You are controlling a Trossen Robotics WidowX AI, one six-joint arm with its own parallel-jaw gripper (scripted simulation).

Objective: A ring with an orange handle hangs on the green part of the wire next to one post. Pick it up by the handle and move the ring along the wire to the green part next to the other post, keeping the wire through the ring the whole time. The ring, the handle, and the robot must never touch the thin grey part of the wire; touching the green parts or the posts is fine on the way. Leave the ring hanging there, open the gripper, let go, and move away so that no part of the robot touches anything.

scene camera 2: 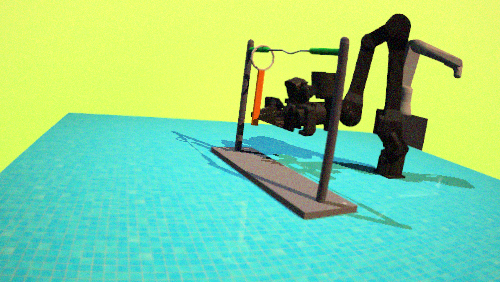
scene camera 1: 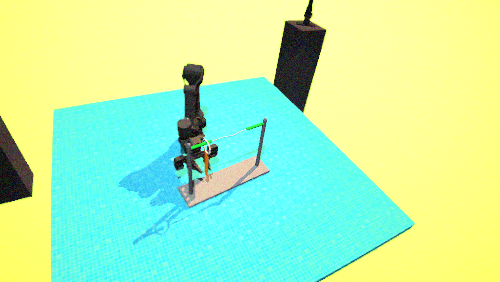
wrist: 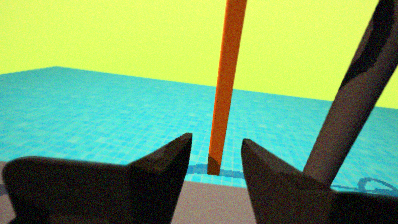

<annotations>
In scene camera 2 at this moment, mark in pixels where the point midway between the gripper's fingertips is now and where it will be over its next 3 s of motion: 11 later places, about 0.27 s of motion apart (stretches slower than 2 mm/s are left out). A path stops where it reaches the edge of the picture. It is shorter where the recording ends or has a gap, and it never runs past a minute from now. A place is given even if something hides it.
My gripper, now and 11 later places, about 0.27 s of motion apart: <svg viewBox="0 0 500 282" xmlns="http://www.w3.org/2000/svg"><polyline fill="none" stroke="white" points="254,116 249,116 244,116 242,117 242,117 242,114 243,110 243,109 244,109 245,109 247,110 249,110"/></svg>
</annotations>
